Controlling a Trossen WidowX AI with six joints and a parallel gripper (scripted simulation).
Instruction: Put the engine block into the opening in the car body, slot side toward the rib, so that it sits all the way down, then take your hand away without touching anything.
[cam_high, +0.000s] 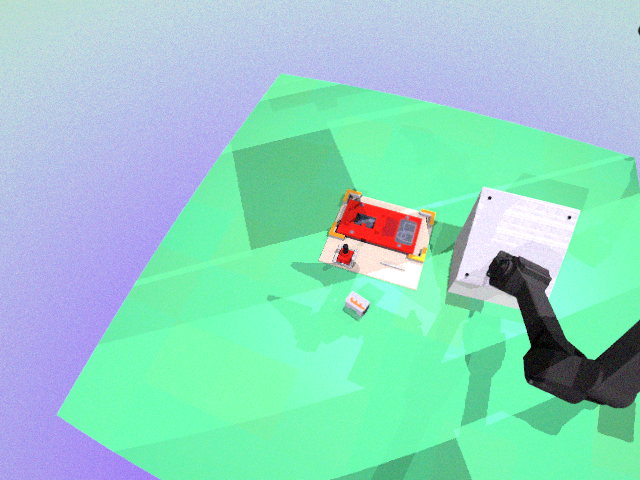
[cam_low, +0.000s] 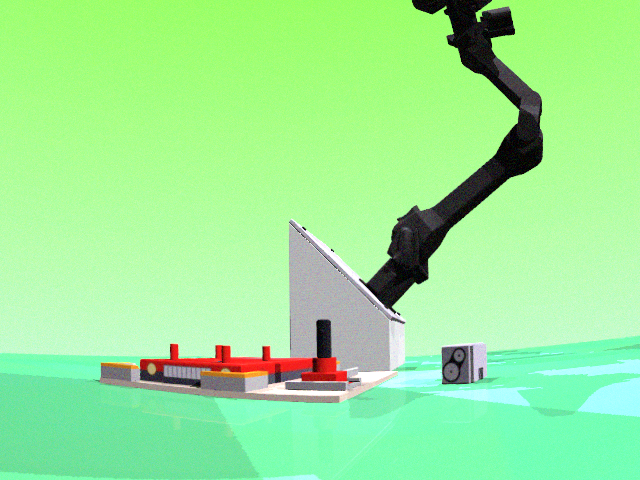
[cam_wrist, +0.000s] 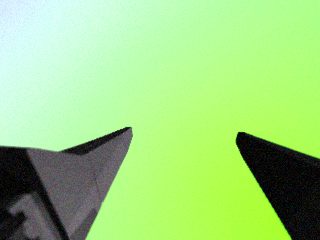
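Now: the grey engine block 720 mm below my gripper tip, 190 mm ahead of it and 30 mm to the right of it. From my gripper tip the other things lie so: pale base plate: 720 mm below, 250 mm to the right, 220 mm ahead.
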